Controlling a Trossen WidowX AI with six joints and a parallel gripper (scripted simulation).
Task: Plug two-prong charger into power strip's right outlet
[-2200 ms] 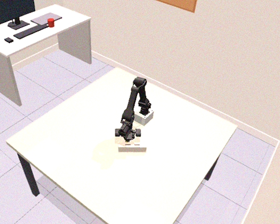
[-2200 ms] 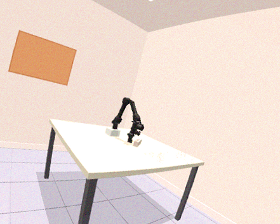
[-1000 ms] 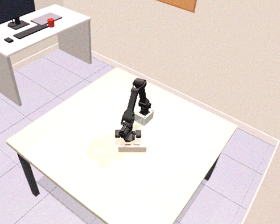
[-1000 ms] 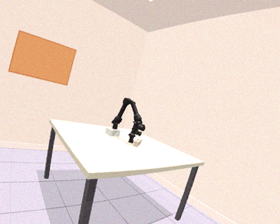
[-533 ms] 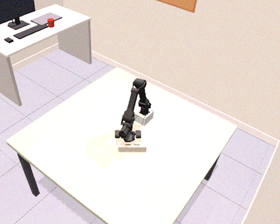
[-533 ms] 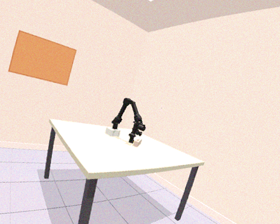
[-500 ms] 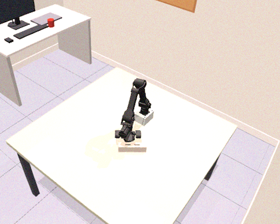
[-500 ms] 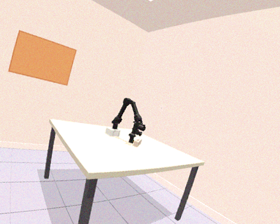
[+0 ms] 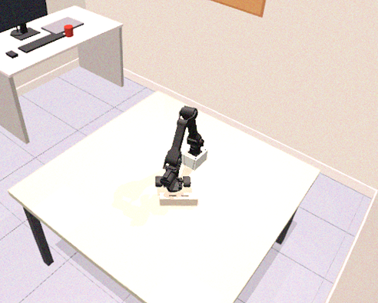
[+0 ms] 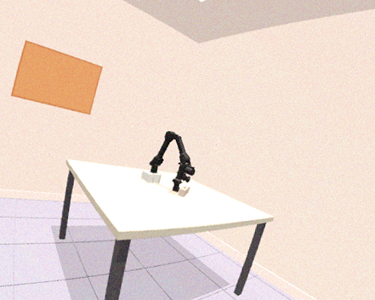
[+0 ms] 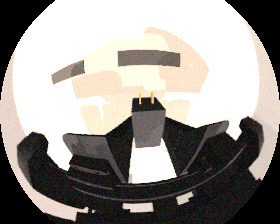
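My gripper tip is 1 cm short of the grey charger, 1 cm to the right of it and 1 cm below it.
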